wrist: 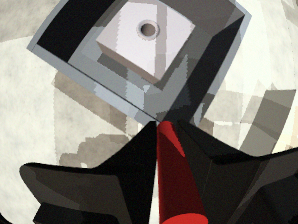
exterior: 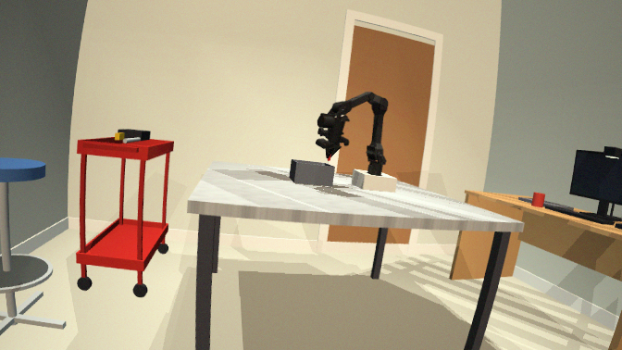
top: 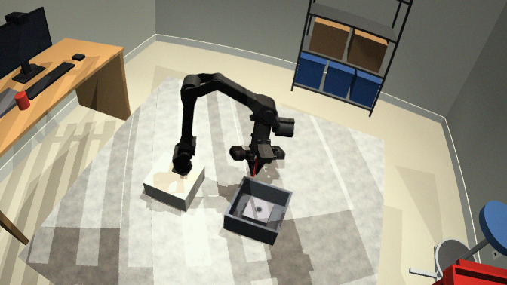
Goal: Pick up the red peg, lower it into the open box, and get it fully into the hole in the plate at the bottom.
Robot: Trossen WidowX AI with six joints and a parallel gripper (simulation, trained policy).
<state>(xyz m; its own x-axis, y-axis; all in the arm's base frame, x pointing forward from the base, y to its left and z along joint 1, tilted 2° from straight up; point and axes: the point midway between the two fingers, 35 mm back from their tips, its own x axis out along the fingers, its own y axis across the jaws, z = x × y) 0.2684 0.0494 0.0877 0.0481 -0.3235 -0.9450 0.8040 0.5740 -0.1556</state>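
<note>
Now: gripper tip 30 mm below the red peg and 10 mm to the right of it. Round my gripper tip: grey plate (90 mm below, 80 mm to the right, 60 mm ahead); dark box (110 mm below, 80 mm to the right, 60 mm ahead).
</note>
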